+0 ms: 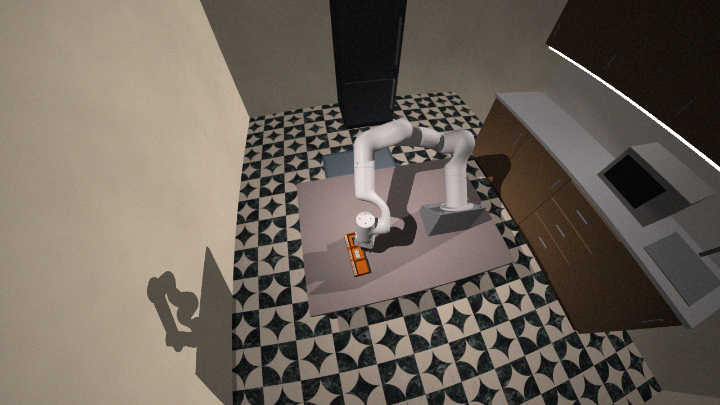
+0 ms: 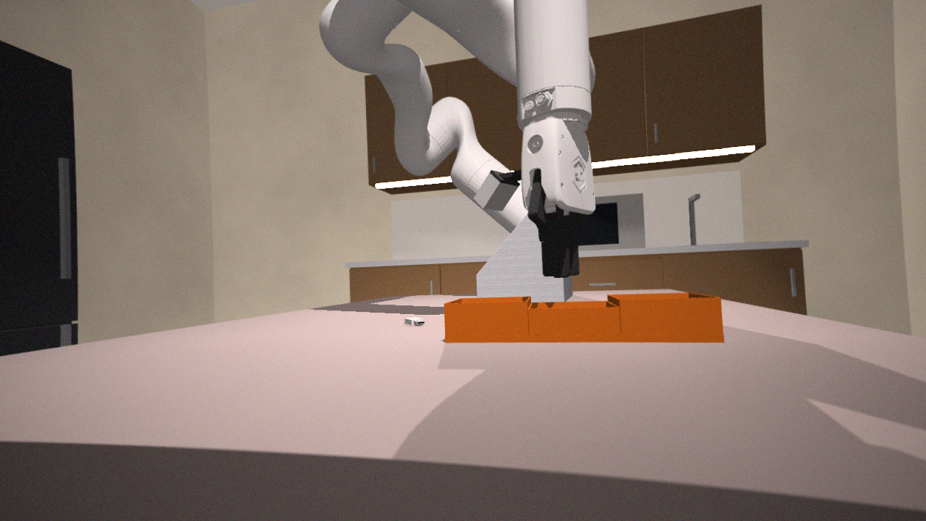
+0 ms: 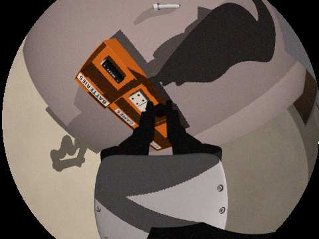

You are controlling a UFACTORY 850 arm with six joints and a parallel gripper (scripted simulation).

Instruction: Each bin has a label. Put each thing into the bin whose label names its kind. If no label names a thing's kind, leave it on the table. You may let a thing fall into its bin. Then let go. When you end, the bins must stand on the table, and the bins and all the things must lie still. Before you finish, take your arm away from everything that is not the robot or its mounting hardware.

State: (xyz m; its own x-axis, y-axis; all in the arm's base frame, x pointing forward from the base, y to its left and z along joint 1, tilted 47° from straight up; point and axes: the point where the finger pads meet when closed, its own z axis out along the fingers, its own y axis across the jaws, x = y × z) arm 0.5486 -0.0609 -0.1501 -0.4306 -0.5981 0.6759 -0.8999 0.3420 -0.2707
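Right now my hand is 70 mm past the silver bolt, 130 mm to the left of it and 80 mm above it. Also, from my hand: black nut (20 mm below); then joined orange bins (50 mm ahead, 10 mm to the left, 60 mm below); then white domino (40 mm ahead, 10 mm to the left, 70 mm below).
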